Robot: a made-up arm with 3 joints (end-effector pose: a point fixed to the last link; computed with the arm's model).
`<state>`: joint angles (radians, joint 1 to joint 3).
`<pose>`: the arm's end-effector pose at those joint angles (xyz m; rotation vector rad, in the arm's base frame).
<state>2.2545 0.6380 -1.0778</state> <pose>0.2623 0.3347 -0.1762 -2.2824 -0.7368 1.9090</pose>
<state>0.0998 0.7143 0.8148</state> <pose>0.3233 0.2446 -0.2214 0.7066 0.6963 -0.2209</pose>
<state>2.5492 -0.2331 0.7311</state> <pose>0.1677 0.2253 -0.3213 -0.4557 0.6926 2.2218</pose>
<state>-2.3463 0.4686 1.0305</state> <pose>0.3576 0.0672 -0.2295 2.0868 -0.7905 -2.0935</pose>
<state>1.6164 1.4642 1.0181</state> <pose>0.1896 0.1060 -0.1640 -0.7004 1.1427 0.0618</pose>
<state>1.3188 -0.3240 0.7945</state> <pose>0.3123 0.3797 -0.2416 0.3193 0.2088 1.2933</pose>
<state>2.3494 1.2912 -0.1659</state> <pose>0.3283 0.1861 -0.1315 -2.2780 0.4815 1.2212</pose>
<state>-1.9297 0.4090 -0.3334</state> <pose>0.2371 0.0993 -0.2505 0.9001 0.5573 -1.4375</pose>
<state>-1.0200 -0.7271 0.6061</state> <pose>0.4690 -0.0219 -0.1314 0.6038 -0.9333 -0.8135</pose>
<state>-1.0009 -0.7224 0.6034</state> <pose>0.4720 -0.0182 -0.1306 0.6047 -0.9248 -0.7959</pose>
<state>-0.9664 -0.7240 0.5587</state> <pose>0.4734 -0.0154 -0.1291 0.5653 -0.9014 -0.7787</pose>
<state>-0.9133 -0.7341 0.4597</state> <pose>0.4724 -0.0141 -0.1259 0.4729 -0.8622 -0.7625</pose>
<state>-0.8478 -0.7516 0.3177</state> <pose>0.4689 -0.0143 -0.1197 0.3371 -0.8165 -0.7489</pose>
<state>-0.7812 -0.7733 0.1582</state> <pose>0.4634 -0.0153 -0.1101 0.1825 -0.7754 -0.7401</pose>
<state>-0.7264 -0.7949 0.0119</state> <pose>0.4571 -0.0166 -0.0991 0.0397 -0.7453 -0.7391</pose>
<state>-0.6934 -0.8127 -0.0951</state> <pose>0.4511 -0.0179 -0.0901 -0.0650 -0.7274 -0.7464</pose>
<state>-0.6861 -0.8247 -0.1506</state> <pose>0.4463 -0.0201 -0.0854 -0.1197 -0.7197 -0.7608</pose>
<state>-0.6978 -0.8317 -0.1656</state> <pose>0.4426 -0.0232 -0.0847 -0.1351 -0.7183 -0.7791</pose>
